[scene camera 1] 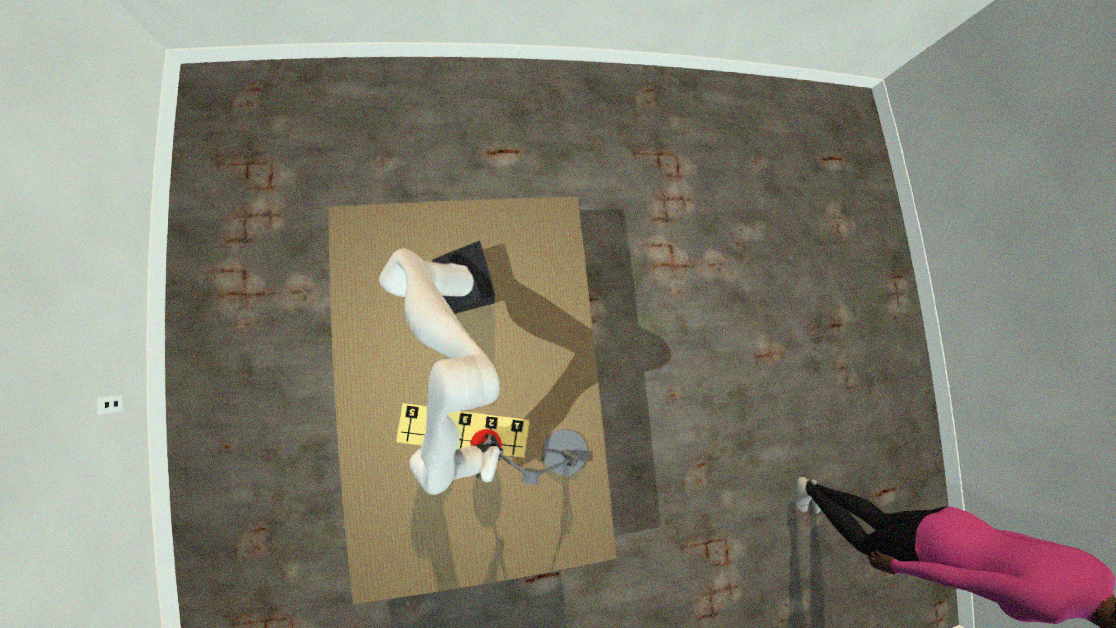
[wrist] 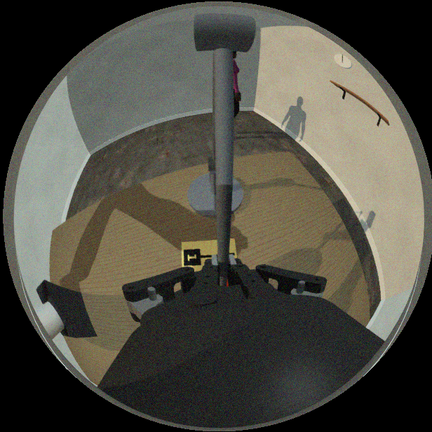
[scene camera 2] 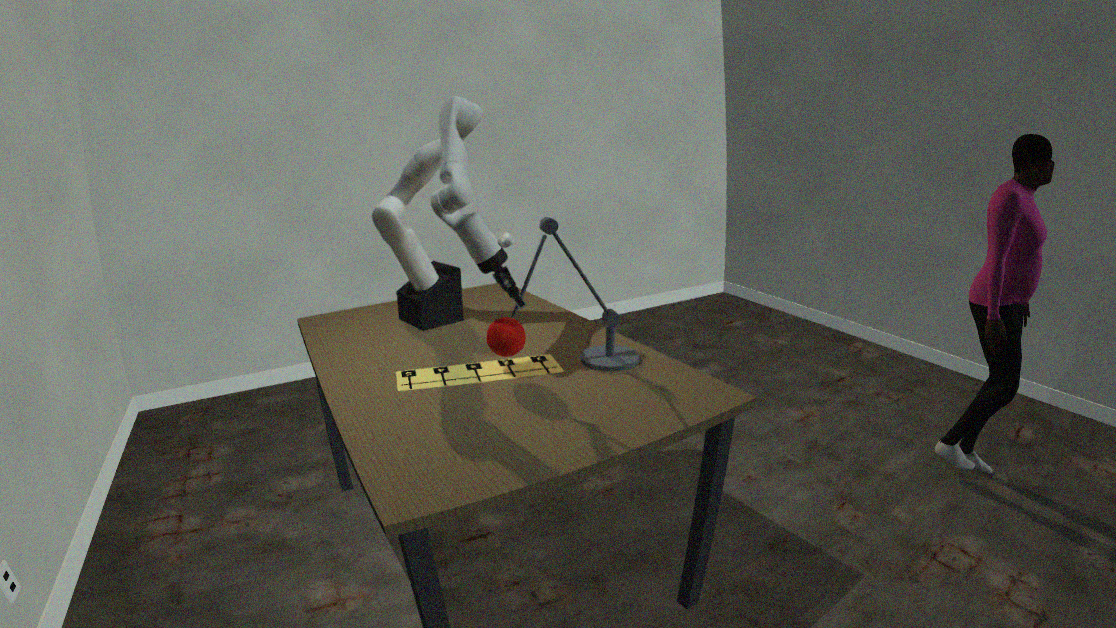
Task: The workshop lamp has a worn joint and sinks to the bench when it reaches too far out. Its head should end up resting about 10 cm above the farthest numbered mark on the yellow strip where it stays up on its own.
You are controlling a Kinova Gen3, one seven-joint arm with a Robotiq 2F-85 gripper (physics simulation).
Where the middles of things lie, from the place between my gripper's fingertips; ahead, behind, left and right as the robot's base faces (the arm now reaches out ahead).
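The yellow strip (scene camera 2: 496, 370) is 11 cm to the right of my hand, 6 cm behind it and 17 cm below it, and going by their middles it's the nearest to my hand of the things named here. There's also a round grey lamp base (scene camera 1: 564, 441), and that one's 8 cm ahead of my hand, 22 cm to the left of it and 12 cm below it.
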